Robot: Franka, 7 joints.
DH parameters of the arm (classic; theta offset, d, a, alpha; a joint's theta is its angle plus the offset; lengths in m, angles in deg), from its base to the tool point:
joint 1: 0 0.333 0 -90
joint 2: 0 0 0 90
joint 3: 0 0.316 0.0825 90
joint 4: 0 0 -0.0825 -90
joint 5: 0 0.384 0 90
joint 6: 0 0 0.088 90
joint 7: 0 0.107 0 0
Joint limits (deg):
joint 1: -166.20..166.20
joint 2: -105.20..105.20
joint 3: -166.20..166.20
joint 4: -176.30..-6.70
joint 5: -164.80..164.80
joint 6: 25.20..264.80
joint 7: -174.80..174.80
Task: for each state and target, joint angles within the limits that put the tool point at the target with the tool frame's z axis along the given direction. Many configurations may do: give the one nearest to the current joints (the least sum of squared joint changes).
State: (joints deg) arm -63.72 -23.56 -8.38 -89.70 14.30 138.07 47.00
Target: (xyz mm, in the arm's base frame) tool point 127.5 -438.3 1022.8 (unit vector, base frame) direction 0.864 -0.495 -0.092
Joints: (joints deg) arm -78.03 7.70 -3.43 -37.93 57.70 112.45 47.00
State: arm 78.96 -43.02 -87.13 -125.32 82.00 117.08 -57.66
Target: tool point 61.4 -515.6 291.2 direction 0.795 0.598 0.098
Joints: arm 35.49 -43.28 -124.00 -111.74 40.98 78.20 -57.66
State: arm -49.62 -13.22 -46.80 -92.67 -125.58 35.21 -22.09
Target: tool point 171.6 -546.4 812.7 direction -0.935 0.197 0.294
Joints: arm -45.29 24.33 -24.22 -55.91 -107.59 60.26 -22.09
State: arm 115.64 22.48 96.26 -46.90 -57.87 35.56 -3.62
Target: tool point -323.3 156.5 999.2 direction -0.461 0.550 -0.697
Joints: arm 100.70 14.68 107.66 -29.80 -68.22 66.48 -3.62
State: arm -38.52 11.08 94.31 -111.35 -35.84 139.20 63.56
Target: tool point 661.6 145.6 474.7 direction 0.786 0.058 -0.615
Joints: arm -40.67 30.41 59.51 -98.74 -74.54 155.41 63.56
